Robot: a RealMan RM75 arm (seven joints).
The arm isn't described. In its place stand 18 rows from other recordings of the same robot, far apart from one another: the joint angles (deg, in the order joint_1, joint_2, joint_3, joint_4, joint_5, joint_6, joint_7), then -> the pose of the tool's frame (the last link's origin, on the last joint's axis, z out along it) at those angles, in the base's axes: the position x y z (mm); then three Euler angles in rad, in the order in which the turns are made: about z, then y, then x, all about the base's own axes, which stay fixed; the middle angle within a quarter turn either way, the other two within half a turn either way.
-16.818, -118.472, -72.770, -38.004, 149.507, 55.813, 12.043 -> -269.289, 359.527, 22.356, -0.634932, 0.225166, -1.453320
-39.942, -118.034, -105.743, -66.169, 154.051, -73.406, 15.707 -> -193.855, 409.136, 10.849, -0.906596, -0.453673, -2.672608
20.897, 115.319, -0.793, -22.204, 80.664, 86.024, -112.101 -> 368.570, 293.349, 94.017, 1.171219, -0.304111, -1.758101
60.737, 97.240, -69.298, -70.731, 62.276, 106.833, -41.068 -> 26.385, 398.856, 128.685, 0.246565, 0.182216, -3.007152
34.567, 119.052, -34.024, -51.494, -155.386, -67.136, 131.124 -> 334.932, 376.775, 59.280, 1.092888, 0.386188, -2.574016
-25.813, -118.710, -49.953, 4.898, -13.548, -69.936, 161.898 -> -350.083, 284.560, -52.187, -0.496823, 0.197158, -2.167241
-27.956, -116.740, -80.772, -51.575, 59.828, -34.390, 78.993 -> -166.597, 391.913, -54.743, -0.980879, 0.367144, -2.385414
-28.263, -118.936, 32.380, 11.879, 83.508, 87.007, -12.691 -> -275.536, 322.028, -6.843, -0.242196, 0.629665, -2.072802
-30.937, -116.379, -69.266, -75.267, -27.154, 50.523, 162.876 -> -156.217, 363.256, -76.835, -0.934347, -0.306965, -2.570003
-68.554, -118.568, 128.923, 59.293, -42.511, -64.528, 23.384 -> -38.498, 340.419, -149.754, 0.241273, -0.527120, -2.792011
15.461, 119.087, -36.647, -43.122, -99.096, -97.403, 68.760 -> 301.516, 271.615, 47.268, 0.590667, -0.542340, -2.448913
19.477, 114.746, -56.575, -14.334, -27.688, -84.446, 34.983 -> 333.022, 314.623, 94.441, 0.976510, -0.408527, -1.416870
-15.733, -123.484, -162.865, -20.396, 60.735, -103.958, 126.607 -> -321.115, 249.792, 91.528, -1.299453, 0.537367, -1.219857
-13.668, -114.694, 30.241, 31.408, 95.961, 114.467, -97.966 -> -307.756, 225.335, 69.709, -1.266430, 0.785473, -2.396865
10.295, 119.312, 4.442, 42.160, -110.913, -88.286, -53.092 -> 217.507, 190.072, -94.797, 0.277981, -0.476375, -1.658608
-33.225, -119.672, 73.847, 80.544, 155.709, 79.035, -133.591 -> -187.243, 386.553, 34.494, -0.334995, -0.439370, -2.608970
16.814, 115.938, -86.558, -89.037, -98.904, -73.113, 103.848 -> 116.832, 306.034, 8.726, 0.077970, -0.363716, -2.868505
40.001, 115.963, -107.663, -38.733, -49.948, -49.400, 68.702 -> 123.815, 375.390, -94.531, 0.306100, -0.519368, -2.746828
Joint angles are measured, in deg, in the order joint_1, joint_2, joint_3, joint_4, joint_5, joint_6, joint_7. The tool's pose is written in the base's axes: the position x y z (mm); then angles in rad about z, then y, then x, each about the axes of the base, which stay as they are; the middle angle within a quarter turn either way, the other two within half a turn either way. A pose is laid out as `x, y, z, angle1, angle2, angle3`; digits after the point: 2 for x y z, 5 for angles.
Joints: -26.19, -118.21, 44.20, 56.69, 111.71, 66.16, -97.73
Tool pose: -275.48, 386.61, 80.14, -0.69251, 0.12192, -2.30450
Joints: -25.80, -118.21, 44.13, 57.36, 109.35, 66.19, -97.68
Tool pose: -271.83, 386.92, 85.40, -0.70703, 0.15032, -2.27701
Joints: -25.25, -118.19, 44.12, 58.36, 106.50, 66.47, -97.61
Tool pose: -267.00, 386.54, 92.17, -0.72157, 0.18609, -2.24622
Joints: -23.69, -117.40, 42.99, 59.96, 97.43, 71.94, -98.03
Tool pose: -252.57, 376.80, 112.19, -0.78305, 0.33438, -2.20117
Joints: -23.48, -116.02, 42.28, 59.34, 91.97, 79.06, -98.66
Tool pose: -240.28, 366.28, 121.93, -0.79979, 0.46323, -2.23479
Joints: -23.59, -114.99, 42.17, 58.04, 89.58, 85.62, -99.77
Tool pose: -232.61, 355.45, 122.27, -0.79384, 0.55294, -2.31273
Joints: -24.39, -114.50, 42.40, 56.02, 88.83, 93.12, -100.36
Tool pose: -223.41, 343.19, 114.04, -0.74951, 0.64089, -2.44650
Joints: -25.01, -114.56, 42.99, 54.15, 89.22, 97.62, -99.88
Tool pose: -219.09, 334.69, 103.47, -0.70319, 0.68516, -2.55312
